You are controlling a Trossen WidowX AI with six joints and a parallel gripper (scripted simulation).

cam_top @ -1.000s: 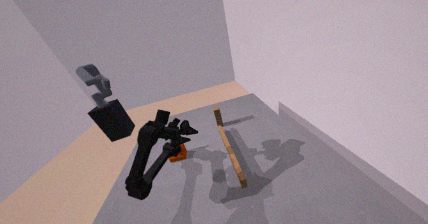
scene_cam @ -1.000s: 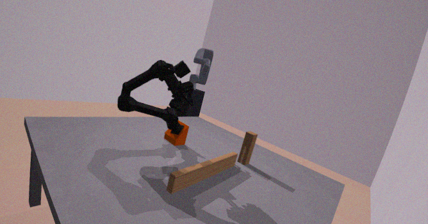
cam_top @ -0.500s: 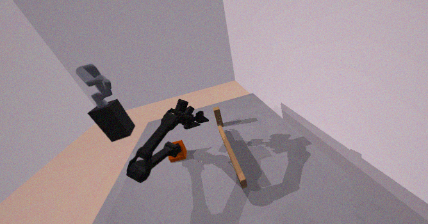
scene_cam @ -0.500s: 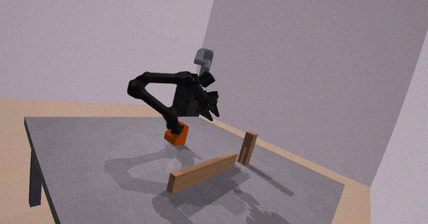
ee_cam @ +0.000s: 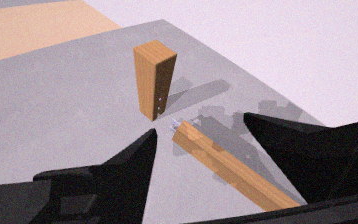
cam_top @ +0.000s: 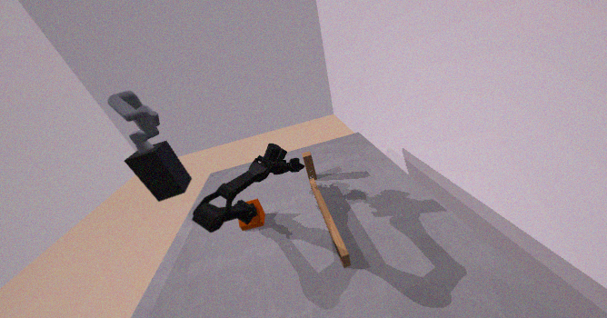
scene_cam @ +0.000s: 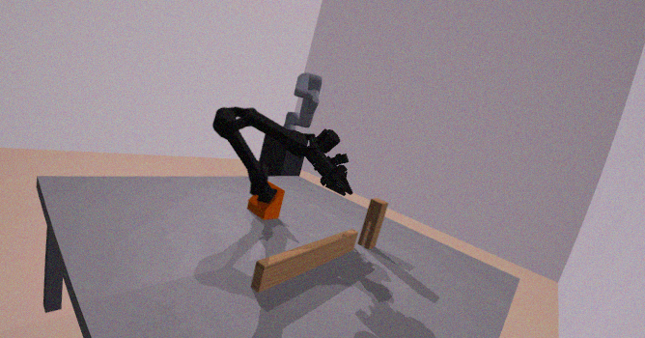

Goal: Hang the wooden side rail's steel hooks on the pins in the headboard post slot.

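The wooden headboard post is 110 mm to the left of my gripper tip, 100 mm below it and 80 mm ahead of it.
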